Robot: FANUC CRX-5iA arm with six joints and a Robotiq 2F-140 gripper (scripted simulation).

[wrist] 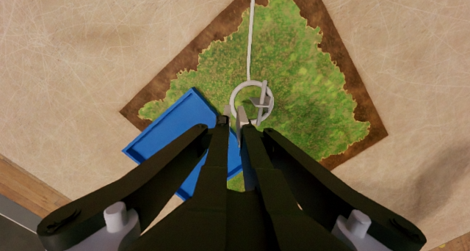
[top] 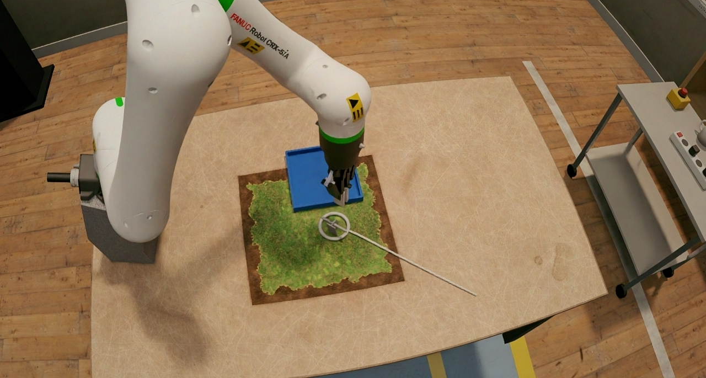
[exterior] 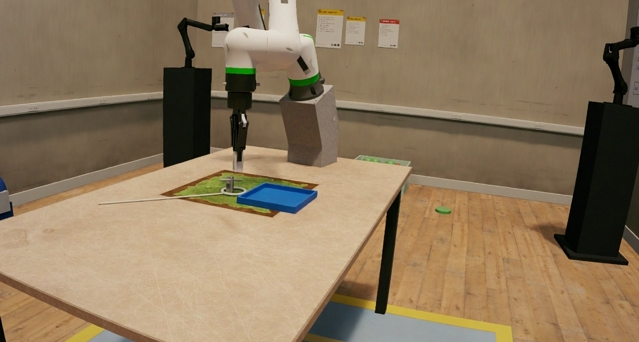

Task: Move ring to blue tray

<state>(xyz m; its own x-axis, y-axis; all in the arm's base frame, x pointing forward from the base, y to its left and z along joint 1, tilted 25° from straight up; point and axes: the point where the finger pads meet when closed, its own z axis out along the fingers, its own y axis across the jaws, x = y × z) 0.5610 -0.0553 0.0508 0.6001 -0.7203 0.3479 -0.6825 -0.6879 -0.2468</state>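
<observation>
Now: the grey T-topped stake 9 cm below my hand, 4 cm to the right of it and 3 cm behind it. The rest, counted from my hand: white ring (11 cm below, 3 cm to the right, 3 cm behind); mat (13 cm below, 8 cm behind, 1 cm to the right); blue tray (13 cm to the left, 11 cm below, 2 cm behind).
</observation>
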